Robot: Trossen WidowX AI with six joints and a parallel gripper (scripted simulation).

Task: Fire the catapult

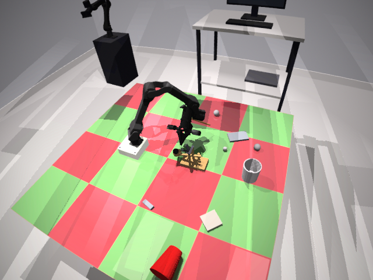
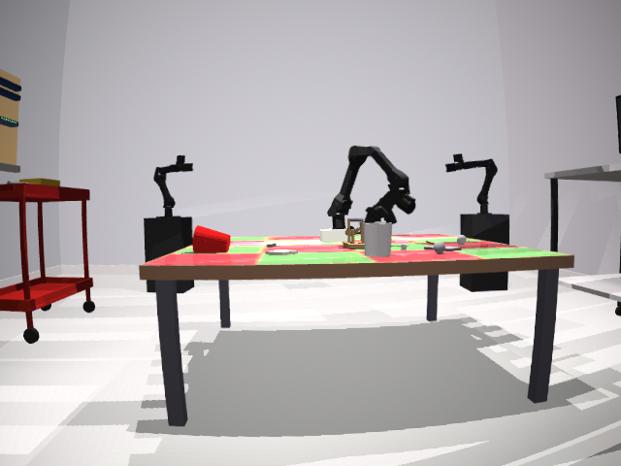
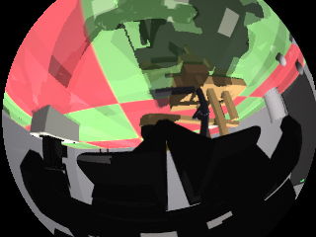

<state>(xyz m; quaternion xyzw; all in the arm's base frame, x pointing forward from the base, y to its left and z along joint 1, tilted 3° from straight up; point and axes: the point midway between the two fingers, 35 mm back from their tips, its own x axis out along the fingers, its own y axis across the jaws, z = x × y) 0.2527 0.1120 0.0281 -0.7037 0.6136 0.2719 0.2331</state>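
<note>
Right now my gripper tip is 10 mm past the dark ball, 50 mm to the left of it and 10 mm above it. The rest, counted from my gripper tip: wooden catapult (60 mm ahead, 20 mm to the right, 10 mm below); then thin wooden stick (40 mm behind, 290 mm to the left, 60 mm below); then small white ball (220 mm ahead, 130 mm to the left, 50 mm below).
</note>
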